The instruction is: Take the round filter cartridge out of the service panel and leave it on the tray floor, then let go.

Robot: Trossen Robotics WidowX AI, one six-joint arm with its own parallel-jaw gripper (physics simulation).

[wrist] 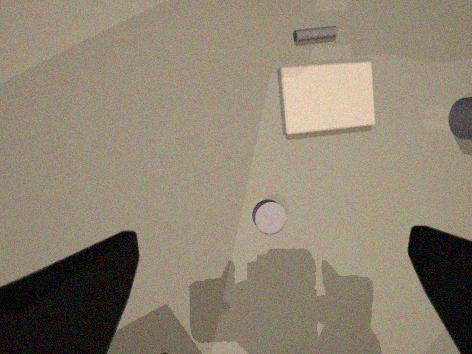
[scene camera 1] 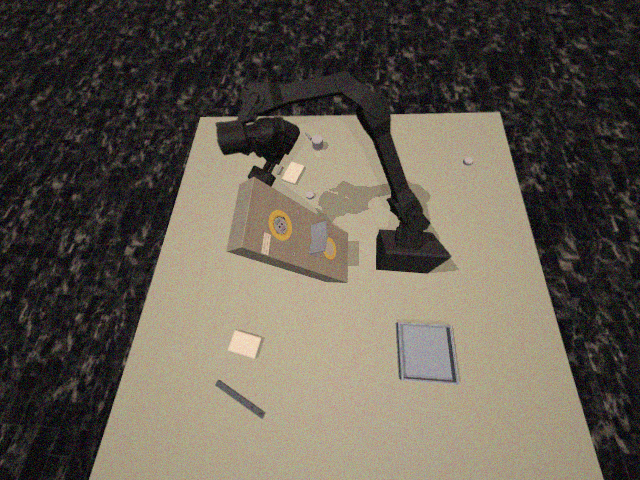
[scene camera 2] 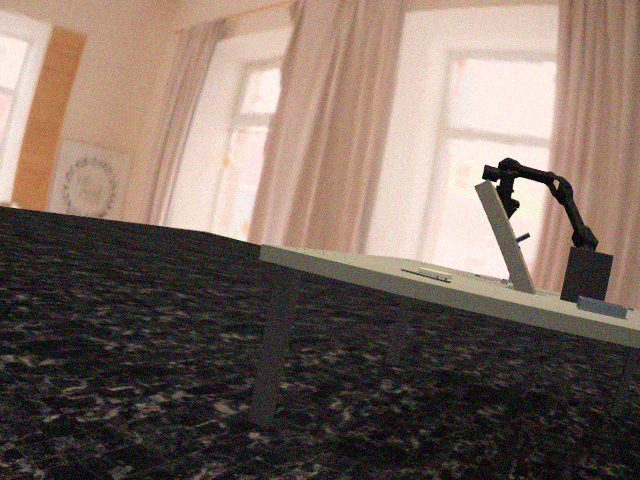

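Note:
The service panel (scene camera 1: 247,224) (scene camera 2: 504,238) is a brown slab leaning on the table. The round grey filter cartridge (scene camera 1: 280,225) sits in a yellow ring on the panel's face. A blue-grey flap (scene camera 1: 317,238) partly covers a second yellow ring (scene camera 1: 330,250). The blue-grey tray (scene camera 1: 426,352) lies flat at the front right, empty. My gripper (scene camera 1: 267,172) (scene camera 2: 510,202) (wrist: 273,242) is open and empty. It hangs behind the panel's top edge, pointing down at the table, away from the cartridge.
A cream card (scene camera 1: 293,171) (wrist: 327,96), a small disc (scene camera 1: 310,194) (wrist: 270,218) and a short grey rod (wrist: 315,33) lie under the gripper. A small cylinder (scene camera 1: 317,141), another disc (scene camera 1: 468,161), a second cream card (scene camera 1: 245,344), a dark bar (scene camera 1: 240,399) and the arm base (scene camera 1: 409,250) share the table.

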